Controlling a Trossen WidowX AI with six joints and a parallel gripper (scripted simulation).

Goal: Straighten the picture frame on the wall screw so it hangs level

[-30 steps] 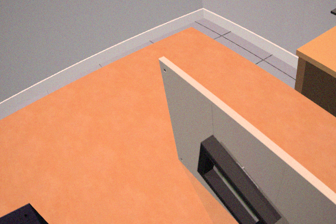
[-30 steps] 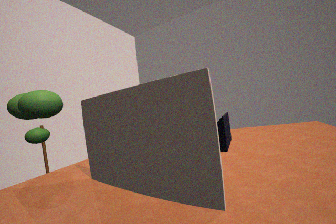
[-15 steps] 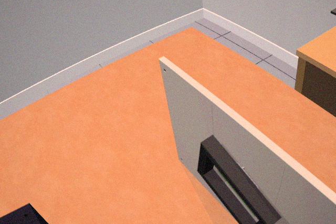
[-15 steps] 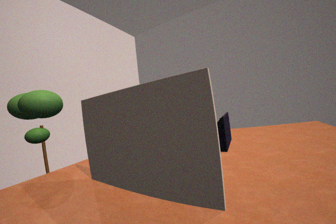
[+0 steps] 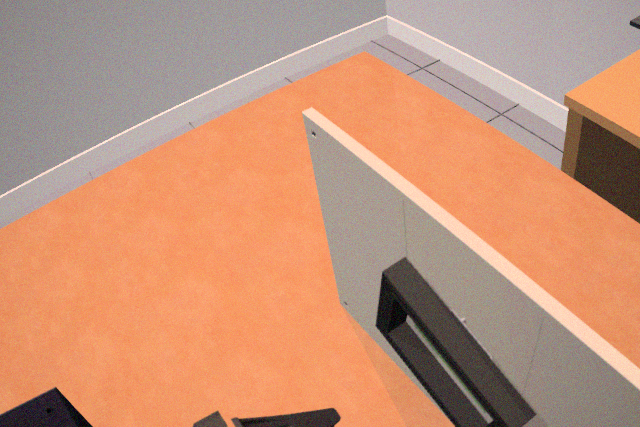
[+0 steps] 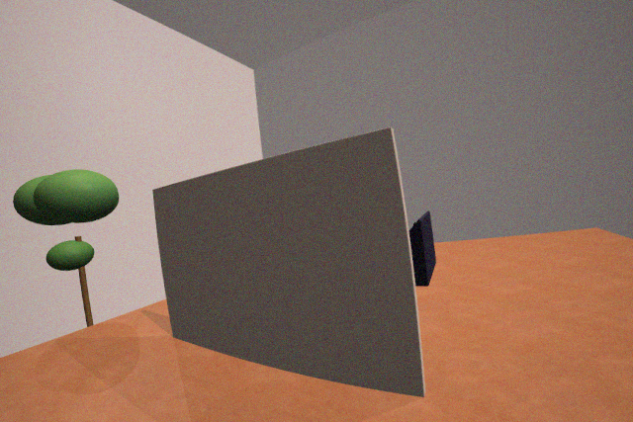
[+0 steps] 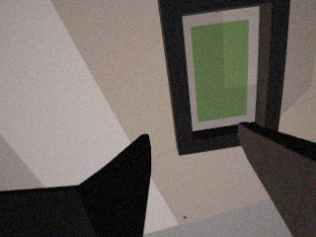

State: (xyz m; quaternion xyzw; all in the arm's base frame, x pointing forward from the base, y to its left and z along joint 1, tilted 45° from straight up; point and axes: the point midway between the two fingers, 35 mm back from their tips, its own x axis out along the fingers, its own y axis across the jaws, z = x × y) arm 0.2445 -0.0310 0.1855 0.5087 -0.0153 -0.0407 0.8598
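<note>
Now: the picture frame 13 cm ahead of my gripper tip, 5 cm below it and 1 cm to the left of it. Round my gripper tip: wall panel (14 cm ahead, 6 cm below, 1 cm to the left).
</note>
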